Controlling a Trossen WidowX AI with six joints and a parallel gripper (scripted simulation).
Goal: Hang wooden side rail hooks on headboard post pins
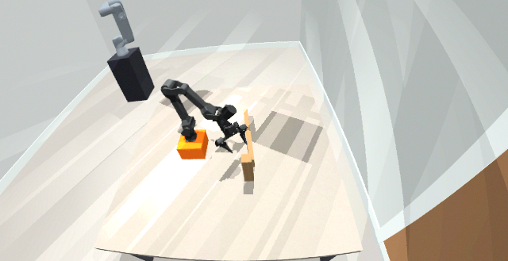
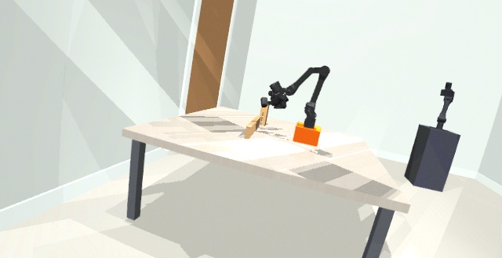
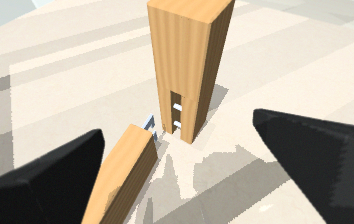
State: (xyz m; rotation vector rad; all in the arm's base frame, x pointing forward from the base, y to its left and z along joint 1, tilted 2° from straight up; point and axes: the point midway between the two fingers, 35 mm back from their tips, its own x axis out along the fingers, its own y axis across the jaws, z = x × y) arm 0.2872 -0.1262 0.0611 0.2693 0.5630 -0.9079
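Right now my gripper tip is 80 mm to the left of the wooden headboard post, 70 mm above it and 30 mm short of it.
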